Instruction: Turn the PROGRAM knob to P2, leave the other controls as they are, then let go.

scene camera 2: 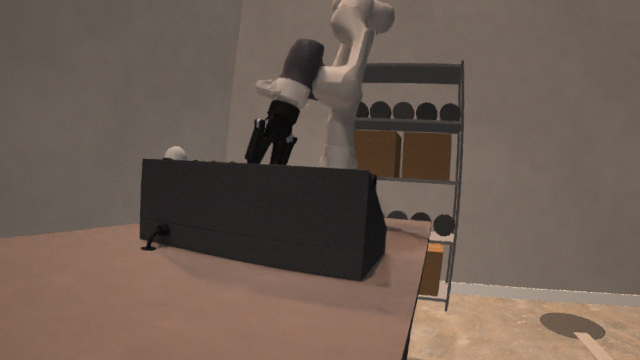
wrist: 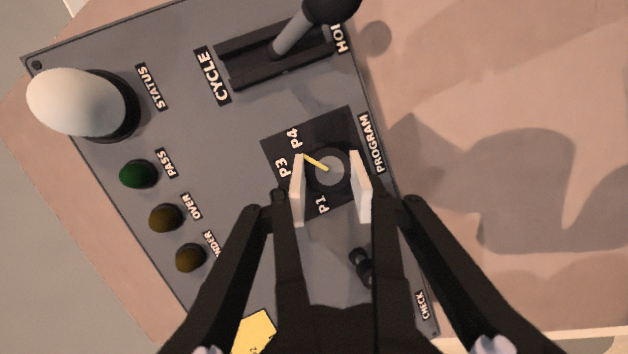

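Observation:
The PROGRAM knob (wrist: 336, 173) is a round dark knob with a grey cap and a yellow pointer line, seen in the wrist view. The line points between the P3 label (wrist: 282, 168) and the P4 label (wrist: 295, 138). The P1 label (wrist: 322, 204) shows below the knob; the P2 label is hidden behind the left finger. My gripper (wrist: 327, 166) (scene camera 2: 266, 162) is shut on the knob, with one pale pad on each side. In scene camera 2 the fingertips reach down behind the dark console (scene camera 2: 255, 215), whose housing hides the knob.
The CYCLE lever (wrist: 294, 37) with its black ball stands above the knob in the wrist view. A white STATUS dome (wrist: 75, 102), a green PASS lamp (wrist: 138, 174) and two amber lamps sit left. A small black switch (wrist: 362, 265) is below. A shelf rack (scene camera 2: 411, 125) stands behind.

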